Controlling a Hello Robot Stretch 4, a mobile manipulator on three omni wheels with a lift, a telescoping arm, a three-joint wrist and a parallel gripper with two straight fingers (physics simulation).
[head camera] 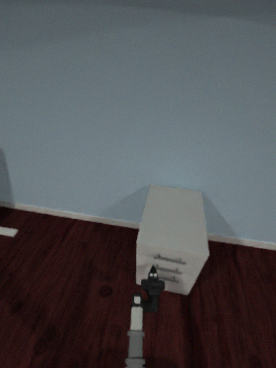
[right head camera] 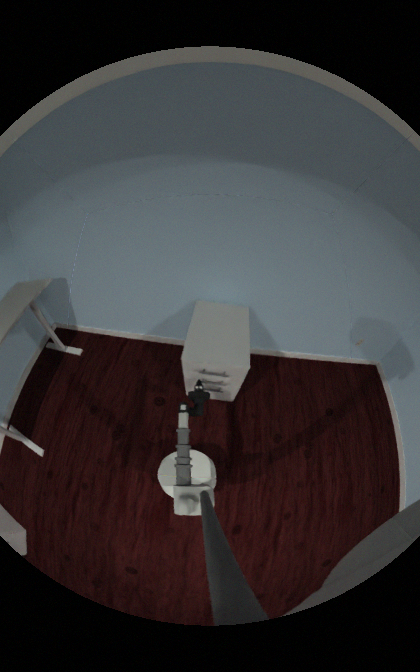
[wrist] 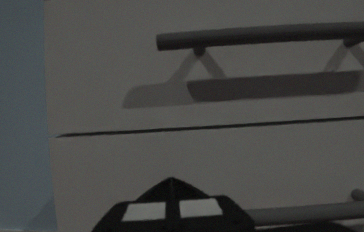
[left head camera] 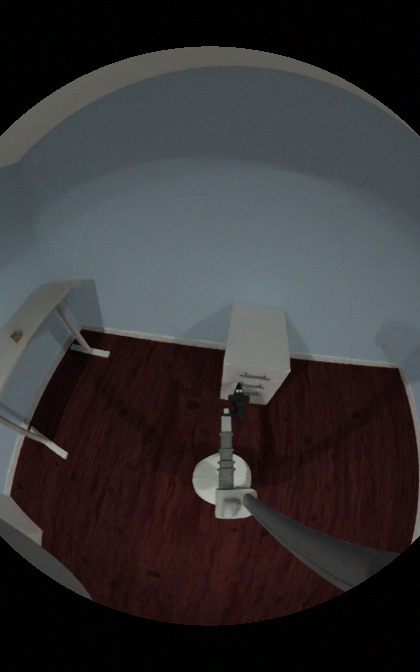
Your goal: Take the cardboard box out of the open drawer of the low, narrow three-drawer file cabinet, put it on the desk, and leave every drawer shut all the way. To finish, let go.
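The low white three-drawer file cabinet (head camera: 172,215) (left head camera: 257,340) (right head camera: 220,330) (wrist: 100,65) stands against the blue wall. Its drawer fronts look flush, and no open drawer shows. A small brown cardboard box (left head camera: 16,336) sits on the desk (left head camera: 37,307) (right head camera: 15,305) at the far left. My gripper (head camera: 153,268) (left head camera: 239,385) (right head camera: 199,383) (wrist: 172,193) is shut and empty, at the left part of the cabinet's front. In the wrist view its tips are below the seam under the top drawer, left of the middle handle (wrist: 310,212). I cannot tell if they touch the front.
The desk's foot (head camera: 7,231) (left head camera: 92,351) (right head camera: 65,349) rests on the dark red floor left of the cabinet. My arm (head camera: 136,345) (left head camera: 226,445) (right head camera: 183,445) reaches out toward the cabinet. A pale piece of furniture (left head camera: 20,515) (right head camera: 11,532) shows at the lower left.
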